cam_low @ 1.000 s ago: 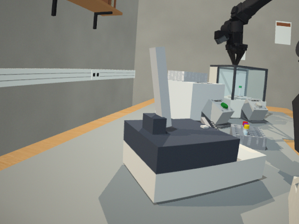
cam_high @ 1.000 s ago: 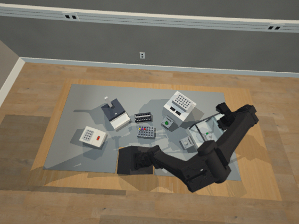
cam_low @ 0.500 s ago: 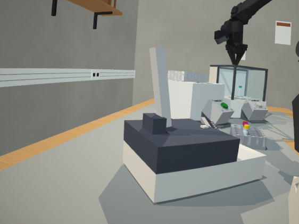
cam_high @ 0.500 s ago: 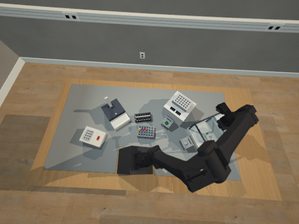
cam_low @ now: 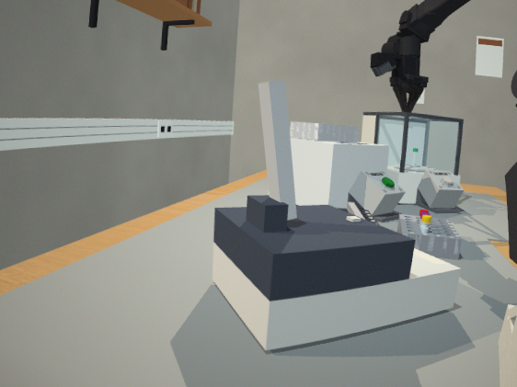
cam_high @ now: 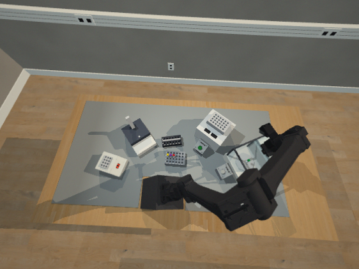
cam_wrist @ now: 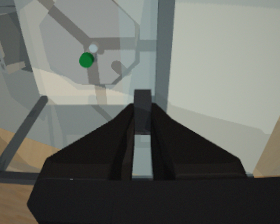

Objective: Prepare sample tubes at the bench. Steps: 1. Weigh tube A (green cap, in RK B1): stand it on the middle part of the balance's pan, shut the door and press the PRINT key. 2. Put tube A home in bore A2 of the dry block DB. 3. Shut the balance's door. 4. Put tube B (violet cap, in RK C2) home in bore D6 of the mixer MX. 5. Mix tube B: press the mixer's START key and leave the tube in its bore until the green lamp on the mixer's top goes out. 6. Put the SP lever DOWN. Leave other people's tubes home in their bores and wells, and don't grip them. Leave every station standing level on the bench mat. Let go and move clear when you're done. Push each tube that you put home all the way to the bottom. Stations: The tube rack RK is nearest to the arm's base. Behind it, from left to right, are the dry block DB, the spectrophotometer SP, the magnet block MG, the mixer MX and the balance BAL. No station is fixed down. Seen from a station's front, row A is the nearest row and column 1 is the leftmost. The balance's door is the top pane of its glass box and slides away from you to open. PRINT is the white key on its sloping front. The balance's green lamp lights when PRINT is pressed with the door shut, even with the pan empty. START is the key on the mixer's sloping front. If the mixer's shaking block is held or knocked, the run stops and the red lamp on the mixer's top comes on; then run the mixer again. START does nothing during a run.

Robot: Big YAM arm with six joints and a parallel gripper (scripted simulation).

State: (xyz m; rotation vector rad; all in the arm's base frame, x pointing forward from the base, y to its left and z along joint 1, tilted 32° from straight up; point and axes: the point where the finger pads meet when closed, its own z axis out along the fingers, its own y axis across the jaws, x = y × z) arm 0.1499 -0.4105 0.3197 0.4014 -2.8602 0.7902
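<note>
Now: the balance door 3 cm to the right of my hand, 1 cm below it and 1 cm ahead of it. From my hand the other things lie so: eight-sided pan (14 cm below, 6 cm to the left, 2 cm behind); then print key (20 cm to the left, 15 cm below, 6 cm behind); then mixer block (22 cm ahead, 19 cm to the left, 7 cm below).
</note>
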